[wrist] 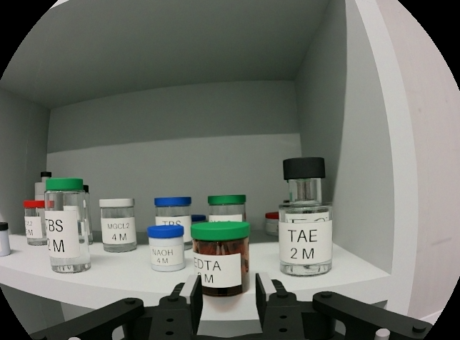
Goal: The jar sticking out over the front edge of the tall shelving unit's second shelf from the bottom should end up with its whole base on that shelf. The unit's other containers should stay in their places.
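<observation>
The jar (220, 262) with a green lid, dark reddish-brown contents and an "EDTA 2 M" label stands upright at the front edge of the shelf (350, 272), right of the view's middle low down. Its base reaches the shelf's front lip; how far it overhangs is hard to tell. My gripper (228, 288) is partly open and empty, with its fingertips low in front of the jar. The left fingertip covers a little of the jar's lower left side, and the right fingertip stands a little to the right of the jar.
A white NAOH jar (166, 252) with a blue lid stands close left of the EDTA jar. A TAE bottle (305, 245) stands to the right. A green-lidded TBS jar (67, 235) and an MGCL2 jar (118, 230) stand left. The unit's side panel (400, 200) rises at right.
</observation>
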